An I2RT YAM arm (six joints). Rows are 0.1 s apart.
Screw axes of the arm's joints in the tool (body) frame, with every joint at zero. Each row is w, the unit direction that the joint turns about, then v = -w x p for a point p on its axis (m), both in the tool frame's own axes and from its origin. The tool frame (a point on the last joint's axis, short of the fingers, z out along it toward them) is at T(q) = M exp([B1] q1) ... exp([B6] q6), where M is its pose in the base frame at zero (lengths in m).
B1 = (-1, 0, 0, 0, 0.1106, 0)
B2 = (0, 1, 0, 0.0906, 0, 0.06)
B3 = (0, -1, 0, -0.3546, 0, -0.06)
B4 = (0, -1, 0, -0.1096, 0, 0)
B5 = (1, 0, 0, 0, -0.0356, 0)
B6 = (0, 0, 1, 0, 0, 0)
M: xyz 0.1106 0 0.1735 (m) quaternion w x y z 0.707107 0 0.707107 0
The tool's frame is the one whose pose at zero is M.
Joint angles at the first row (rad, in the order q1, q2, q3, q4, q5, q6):
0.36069, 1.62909, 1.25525, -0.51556, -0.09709, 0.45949
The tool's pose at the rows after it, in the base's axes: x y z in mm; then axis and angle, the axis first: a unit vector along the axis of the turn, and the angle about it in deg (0 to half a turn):
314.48, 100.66, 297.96, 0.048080, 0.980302, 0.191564, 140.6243
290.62, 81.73, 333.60, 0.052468, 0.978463, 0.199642, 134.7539
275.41, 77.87, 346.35, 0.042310, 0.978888, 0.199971, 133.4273
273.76, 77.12, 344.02, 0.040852, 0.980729, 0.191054, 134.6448
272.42, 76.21, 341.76, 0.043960, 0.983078, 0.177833, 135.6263
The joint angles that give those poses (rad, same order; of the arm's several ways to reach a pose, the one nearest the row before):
0.29888, 1.49900, 1.25487, -0.54762, -0.10129, 0.43850
0.26227, 1.37043, 1.25485, -0.57812, -0.10090, 0.41676
0.26302, 1.31247, 1.25485, -0.61511, -0.10091, 0.39807
0.26265, 1.31248, 1.25450, -0.64107, -0.09556, 0.39044
0.26302, 1.31324, 1.25450, -0.66549, -0.07764, 0.38738

